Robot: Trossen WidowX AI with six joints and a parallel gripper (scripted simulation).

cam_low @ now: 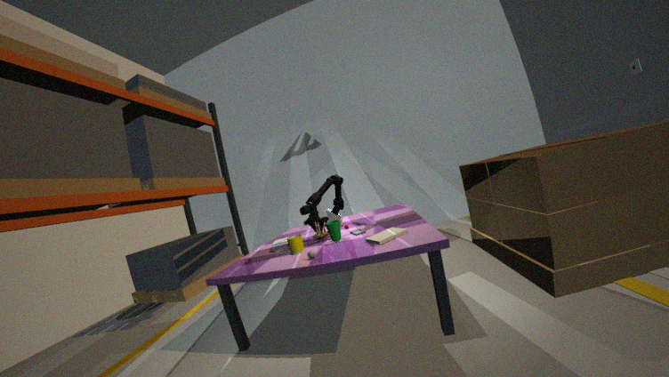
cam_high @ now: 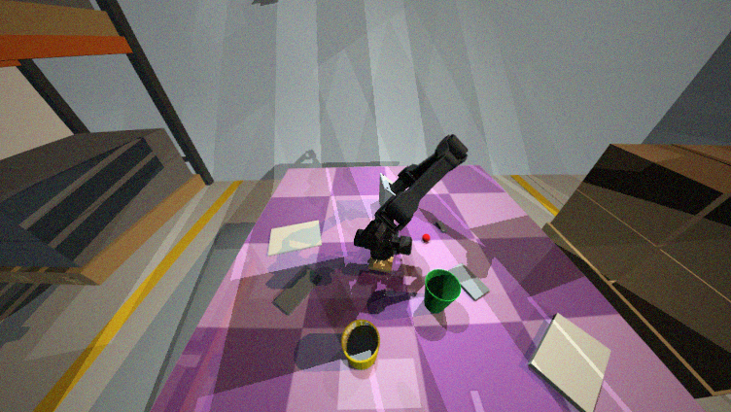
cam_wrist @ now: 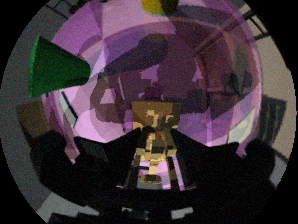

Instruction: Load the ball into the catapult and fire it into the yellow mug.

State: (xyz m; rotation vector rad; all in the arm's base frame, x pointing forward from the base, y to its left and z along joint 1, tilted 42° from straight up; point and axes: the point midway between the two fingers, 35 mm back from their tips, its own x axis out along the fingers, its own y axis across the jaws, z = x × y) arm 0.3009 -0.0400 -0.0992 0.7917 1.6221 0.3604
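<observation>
The red ball is 200 mm to the left of my gripper tip, 100 mm behind it and 30 mm below it. From my gripper tip the other things lie so: yellow mug 270 mm ahead, 90 mm to the right, 10 mm below; wooden catapult 60 mm behind, 40 mm to the left, 20 mm above; green mug 160 mm ahead, 150 mm to the left, 10 mm below.
</observation>
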